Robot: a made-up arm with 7 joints.
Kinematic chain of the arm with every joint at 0, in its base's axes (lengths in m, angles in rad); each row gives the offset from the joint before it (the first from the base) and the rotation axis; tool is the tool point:
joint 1: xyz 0 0 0 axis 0 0.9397 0.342
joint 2: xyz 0 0 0 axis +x
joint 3: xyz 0 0 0 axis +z
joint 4: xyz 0.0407 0 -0.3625 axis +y
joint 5: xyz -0.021 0 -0.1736 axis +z
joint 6: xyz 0 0 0 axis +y
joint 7: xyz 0 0 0 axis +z
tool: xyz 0 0 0
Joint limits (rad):
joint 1: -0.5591..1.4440
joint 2: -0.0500..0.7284
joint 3: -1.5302..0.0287
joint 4: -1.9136..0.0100
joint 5: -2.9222..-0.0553
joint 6: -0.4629..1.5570
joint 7: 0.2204..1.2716
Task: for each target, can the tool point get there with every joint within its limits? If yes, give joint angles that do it. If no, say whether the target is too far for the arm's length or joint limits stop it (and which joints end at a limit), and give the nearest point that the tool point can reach.
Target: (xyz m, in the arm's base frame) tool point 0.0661 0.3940 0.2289
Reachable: no: joint limits stop it (at a limit: joint 1, joint 2, joint 3, joint 4) | nearest point 0.3374 0.1663 -0.0897 | short by 0.476 m
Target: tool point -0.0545 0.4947 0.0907
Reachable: no: joint limits stop it (at a limit: joint 2, joint 3, joint 4) | nearest point -0.1992 0.2229 -0.2453 | short by 0.456 m
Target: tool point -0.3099 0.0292 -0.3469
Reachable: yes | joints 1.2105 0.1871 -0.1170 -1.3696 -0.7968 0.2631 1.0939
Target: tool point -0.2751 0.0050 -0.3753
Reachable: yes | joints 0.7613 0.5299 -1.3500 -1.3756 -0.5943 0.5760 0.3782
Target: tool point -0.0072 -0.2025 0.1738
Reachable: no: joint limits stop it (at a limit: joint 1, joint 2, joint 3, joint 4) | nearest point -0.2136 -0.2888 -0.1433 | short by 0.388 m
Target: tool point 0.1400 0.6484 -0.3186
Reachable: no: too far | nearest point 0.1300 0.3537 -0.3862 | short by 0.303 m
